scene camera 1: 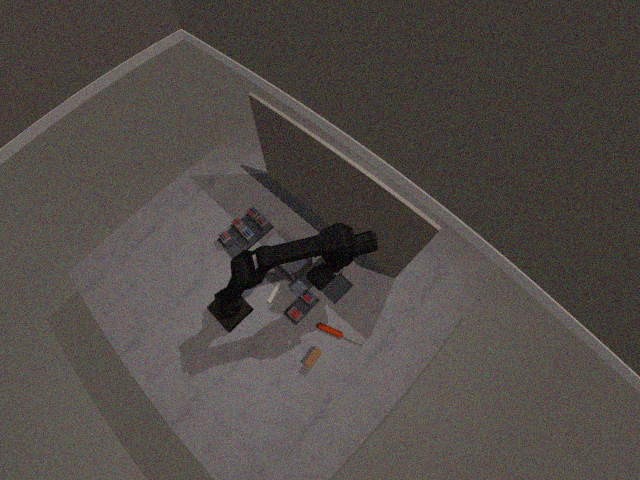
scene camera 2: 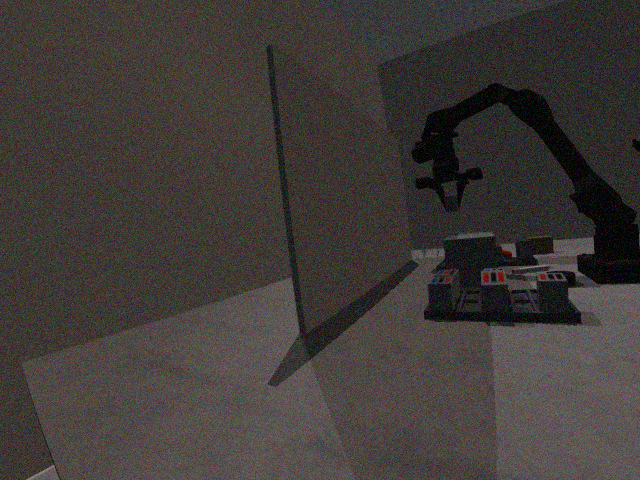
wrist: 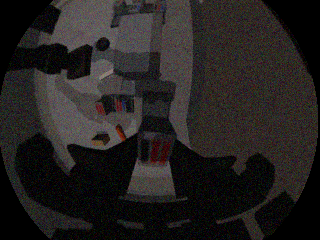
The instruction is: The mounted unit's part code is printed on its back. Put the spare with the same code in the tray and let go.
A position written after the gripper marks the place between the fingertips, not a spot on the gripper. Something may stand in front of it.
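The gripper (scene camera 2: 452, 208) is visible, also in scene camera 1 (scene camera 1: 334, 270) and in the wrist view (wrist: 154, 135). A tall thin panel (scene camera 1: 338, 190) appears in the wrist view (wrist: 251, 103) too. Also visible: a dark square tray (wrist: 154, 103) and a grey box (scene camera 2: 471, 253).
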